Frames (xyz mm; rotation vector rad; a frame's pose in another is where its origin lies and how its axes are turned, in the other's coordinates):
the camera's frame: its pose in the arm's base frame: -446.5 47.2 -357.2 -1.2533 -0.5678 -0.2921
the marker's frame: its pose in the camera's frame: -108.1 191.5 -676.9 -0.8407 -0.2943 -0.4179
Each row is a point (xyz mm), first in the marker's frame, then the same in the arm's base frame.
Working: the marker's frame: its pose in the arm's base frame: -274.3 -548.3 -707.0 -2.0017 -1.0216 -0.7557

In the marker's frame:
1: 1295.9 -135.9 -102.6
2: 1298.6 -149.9 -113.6
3: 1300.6 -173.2 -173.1
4: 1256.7 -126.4 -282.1
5: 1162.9 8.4 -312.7
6: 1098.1 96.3 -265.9
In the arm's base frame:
1: 250.6 -56.7 384.5
2: 238.3 -59.1 397.4
3: 210.0 -98.1 439.5
4: 209.7 -224.2 448.7
5: 271.4 -340.9 346.3
6: 320.6 -363.5 240.6

